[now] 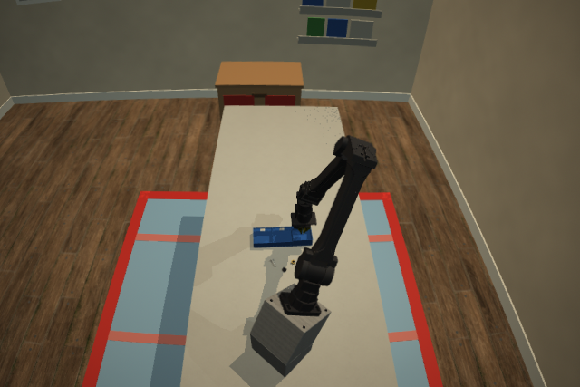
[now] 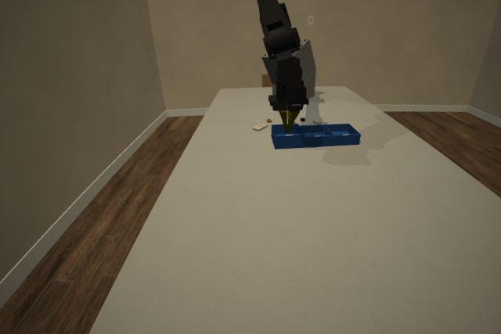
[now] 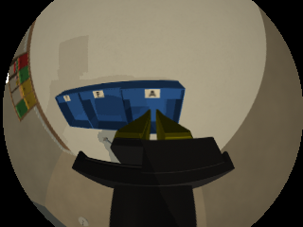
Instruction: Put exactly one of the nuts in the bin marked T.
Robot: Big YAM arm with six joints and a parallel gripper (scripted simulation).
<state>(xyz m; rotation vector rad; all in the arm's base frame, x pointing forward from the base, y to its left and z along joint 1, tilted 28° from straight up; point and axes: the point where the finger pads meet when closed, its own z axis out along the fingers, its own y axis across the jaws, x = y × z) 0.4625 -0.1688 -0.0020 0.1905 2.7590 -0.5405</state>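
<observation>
My gripper is now 80 mm to the right of the blue bin unit, 20 mm above it and 10 mm short of it. Also, from my hand: small grey screw: 150 mm to the left, 90 mm behind, 40 mm below; black nut: 140 mm behind, 120 mm to the left, 40 mm below; white domino: 130 mm behind, 40 mm to the right, 40 mm below.
</observation>
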